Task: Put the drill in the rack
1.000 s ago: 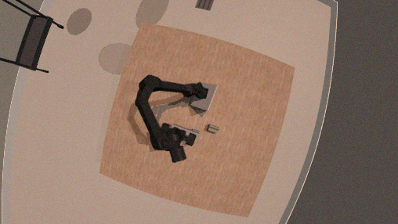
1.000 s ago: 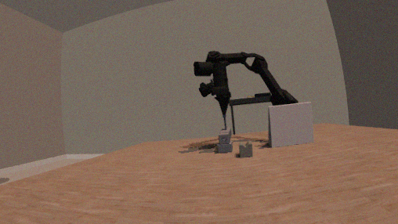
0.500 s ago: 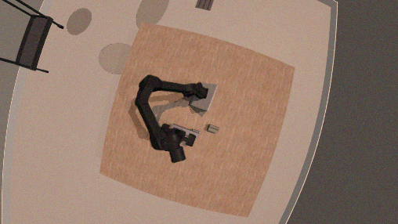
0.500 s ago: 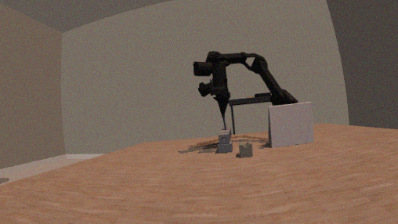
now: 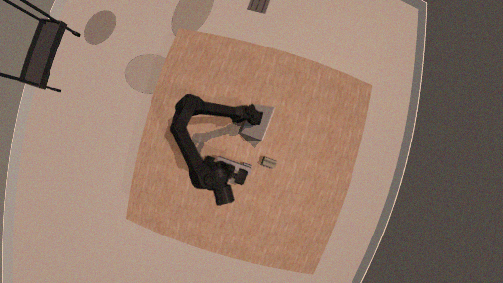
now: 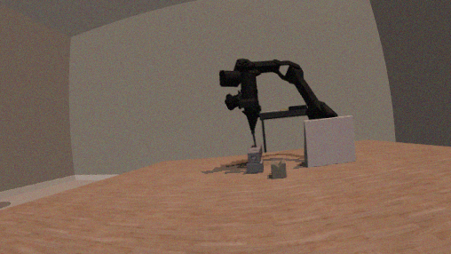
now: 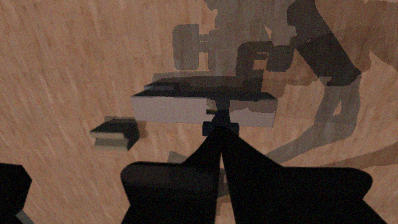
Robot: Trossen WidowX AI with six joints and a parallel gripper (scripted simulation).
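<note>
My gripper tip is now 5 cm to the right of the drill and 8 cm above it. From my gripper tip the other things lie so: grey rack: 6 cm behind, 20 cm to the left, 11 cm below.
</note>
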